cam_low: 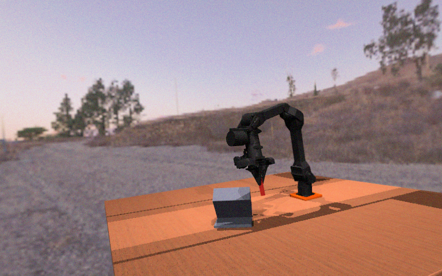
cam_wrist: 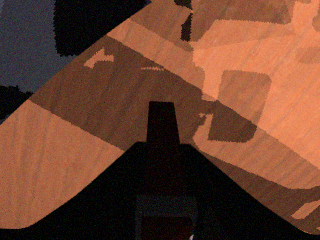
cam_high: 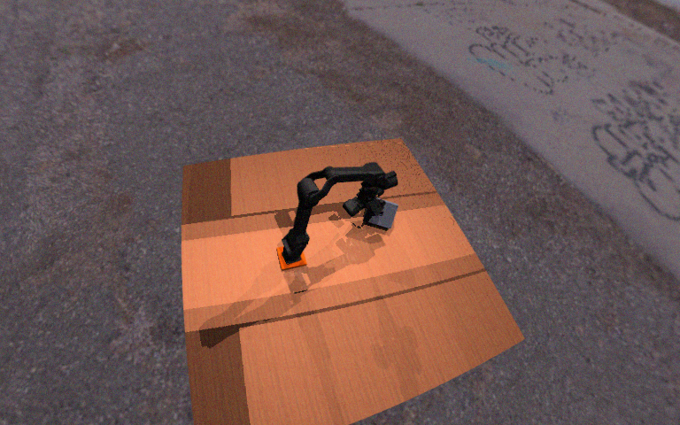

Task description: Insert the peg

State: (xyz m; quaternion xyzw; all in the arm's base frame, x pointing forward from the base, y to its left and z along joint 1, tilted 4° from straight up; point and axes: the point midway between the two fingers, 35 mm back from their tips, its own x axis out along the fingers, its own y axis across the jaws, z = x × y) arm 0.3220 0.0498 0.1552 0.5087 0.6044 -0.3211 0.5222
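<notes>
The grey sloped panel lies 11 cm ahead of my gripper tip, 3 cm to the right of it and 5 cm below it. From my gripper tip the other things lie so: red square peg (2 cm above).
</notes>
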